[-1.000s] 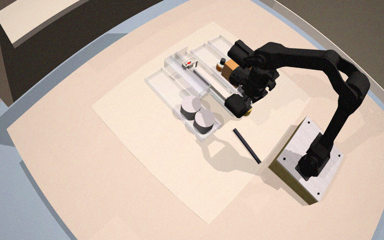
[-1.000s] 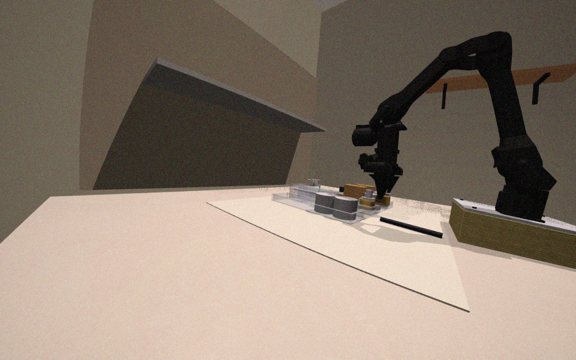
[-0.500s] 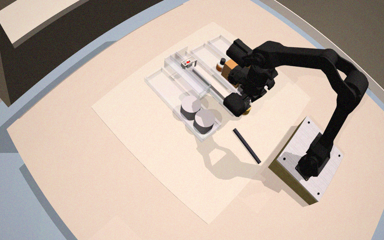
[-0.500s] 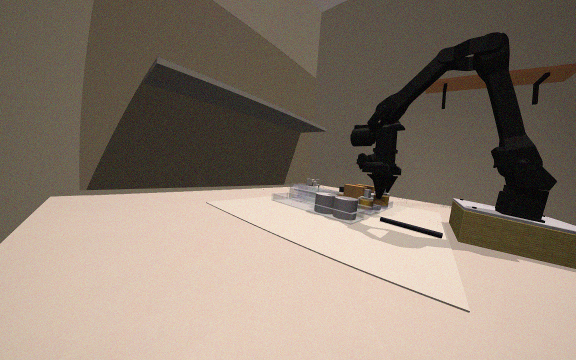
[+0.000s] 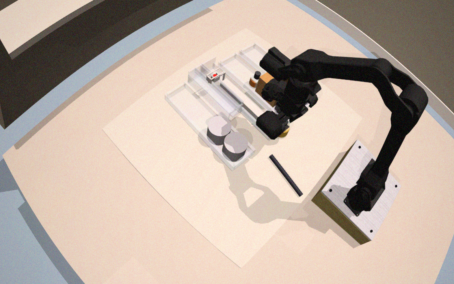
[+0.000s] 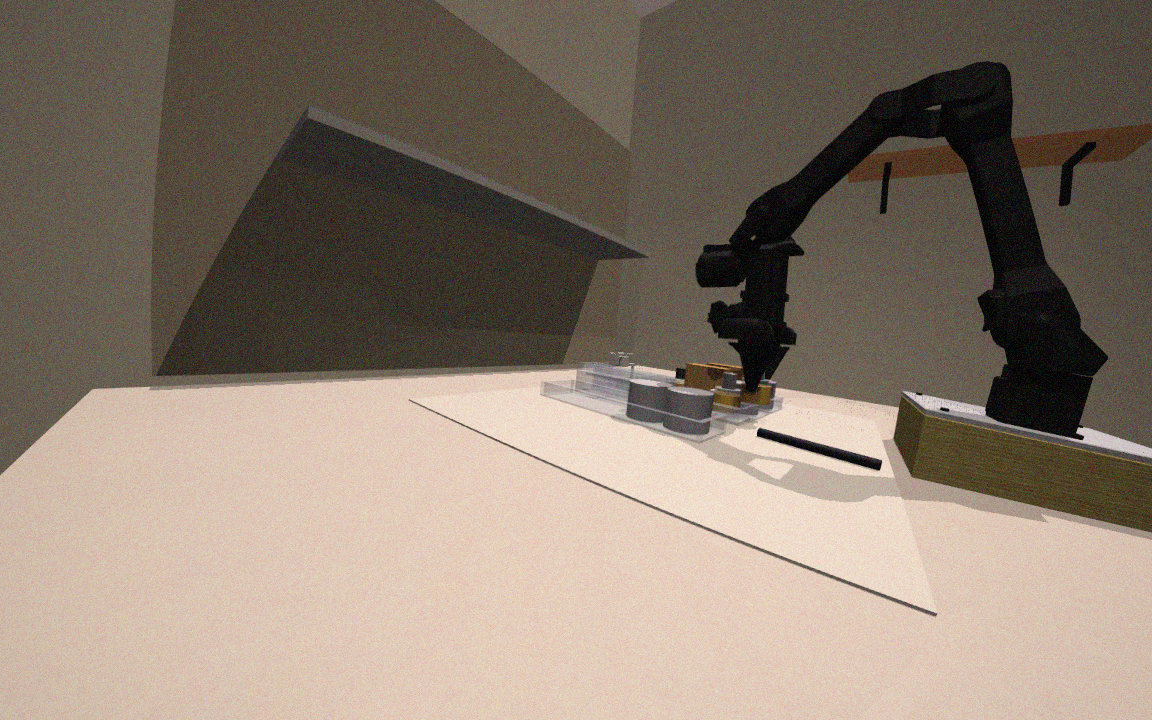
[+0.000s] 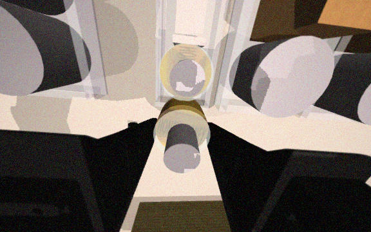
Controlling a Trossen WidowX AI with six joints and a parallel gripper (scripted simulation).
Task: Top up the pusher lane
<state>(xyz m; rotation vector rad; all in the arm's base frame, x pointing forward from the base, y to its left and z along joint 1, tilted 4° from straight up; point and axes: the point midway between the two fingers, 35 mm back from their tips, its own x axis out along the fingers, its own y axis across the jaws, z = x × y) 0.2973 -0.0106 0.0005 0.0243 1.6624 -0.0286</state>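
Now: the black rod 100 mm behind my gripper tip, 70 mm to the left of it and 50 mm below it.
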